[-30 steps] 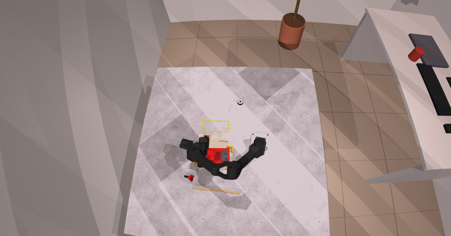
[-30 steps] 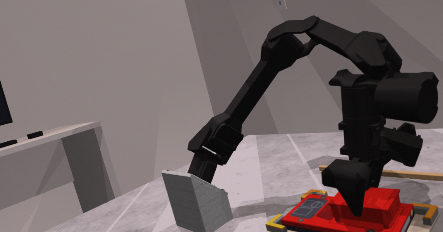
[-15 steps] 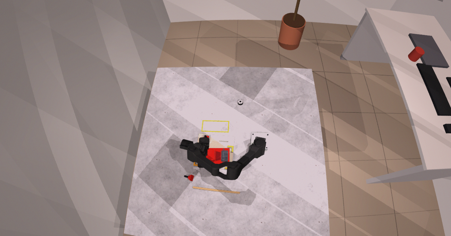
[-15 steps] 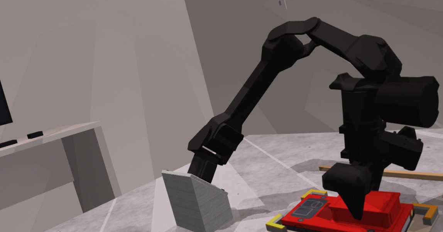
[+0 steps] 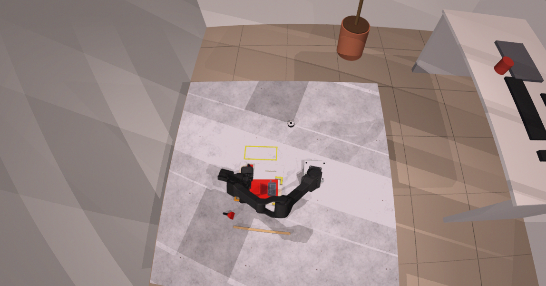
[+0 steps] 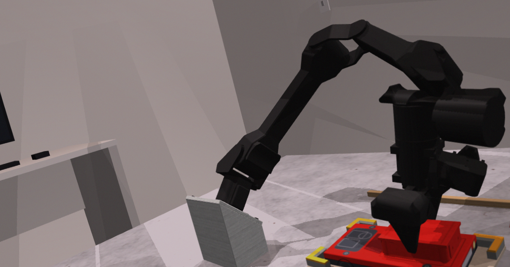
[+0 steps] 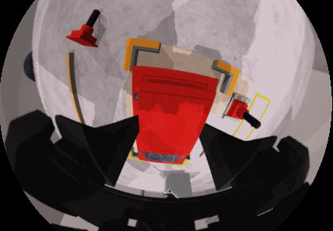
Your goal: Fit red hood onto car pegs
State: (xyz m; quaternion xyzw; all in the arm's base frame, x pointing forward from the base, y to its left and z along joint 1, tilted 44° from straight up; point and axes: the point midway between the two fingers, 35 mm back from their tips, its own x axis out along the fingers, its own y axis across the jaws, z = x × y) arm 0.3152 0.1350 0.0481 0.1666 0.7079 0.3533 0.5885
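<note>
Right now my gripper tip is 10 mm below the red hood. From my gripper tip the other things lie so: grey engine block (10 mm below); wooden strip (100 mm behind, 210 mm to the left, 30 mm below).
</note>
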